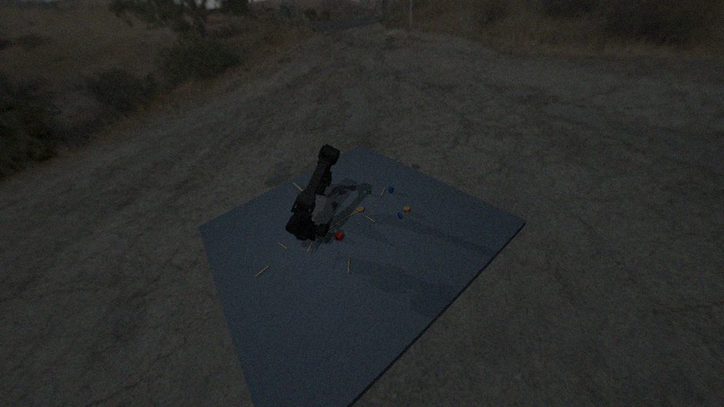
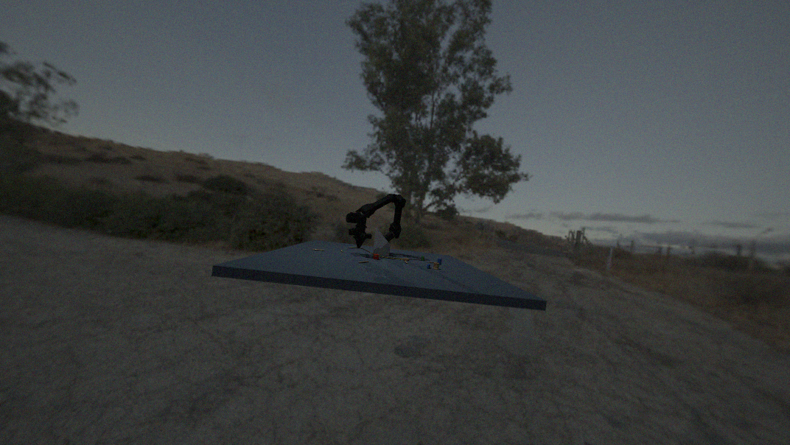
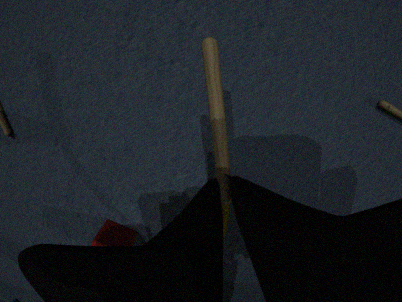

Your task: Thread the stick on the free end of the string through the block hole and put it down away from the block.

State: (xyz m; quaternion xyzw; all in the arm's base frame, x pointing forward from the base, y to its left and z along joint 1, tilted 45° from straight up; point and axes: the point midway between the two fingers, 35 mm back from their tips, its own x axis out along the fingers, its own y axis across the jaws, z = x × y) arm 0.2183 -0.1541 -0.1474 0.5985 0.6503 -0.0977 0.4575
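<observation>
My gripper tip is now 5 cm short of the red block, 11 cm to the right of it and 4 cm above it. Also, from my gripper tip: thin wooden stick (1 cm ahead, 1 cm to the right); green object (7 cm behind, 47 cm to the left, 4 cm below); blue object (21 cm ahead, 41 cm to the left, 4 cm below).
</observation>
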